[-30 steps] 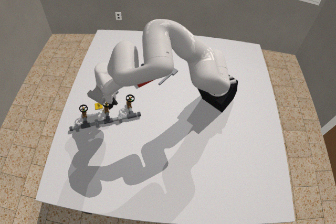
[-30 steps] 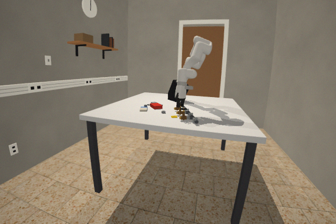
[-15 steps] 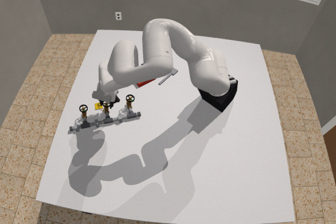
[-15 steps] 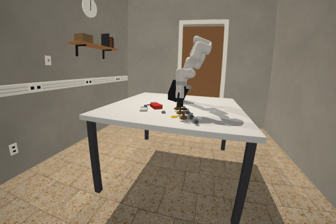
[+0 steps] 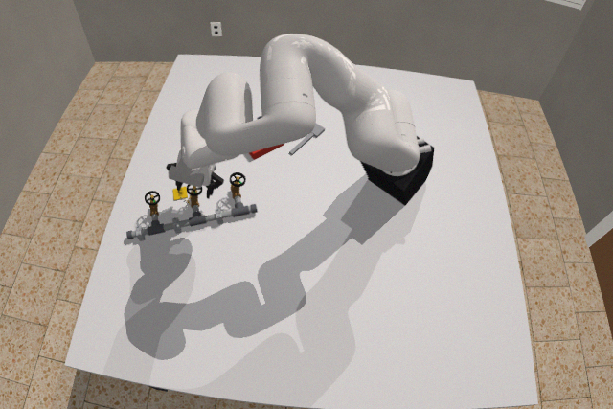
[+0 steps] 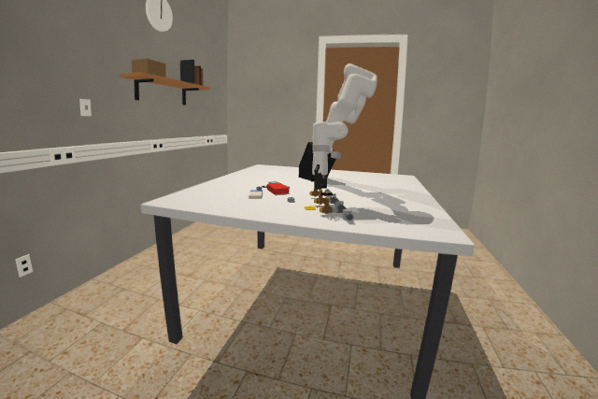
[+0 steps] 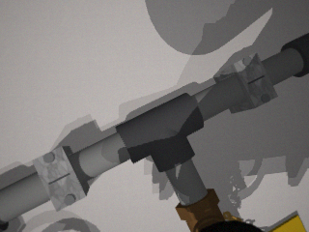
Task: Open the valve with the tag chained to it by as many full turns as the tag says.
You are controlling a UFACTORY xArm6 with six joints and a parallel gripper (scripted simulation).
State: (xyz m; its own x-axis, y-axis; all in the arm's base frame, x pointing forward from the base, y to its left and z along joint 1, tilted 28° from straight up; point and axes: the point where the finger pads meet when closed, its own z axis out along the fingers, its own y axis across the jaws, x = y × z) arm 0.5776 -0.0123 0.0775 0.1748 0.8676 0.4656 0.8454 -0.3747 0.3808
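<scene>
Right now my hand is 6 cm short of the yellow tag, 3 cm to the left of it and 8 cm above it. From my hand the other things lie so: red box 20 cm behind, 23 cm to the right, 7 cm below; grey nut 3 cm behind, 14 cm to the right, 8 cm below; blue block 8 cm behind, 32 cm to the right, 8 cm below.
</scene>
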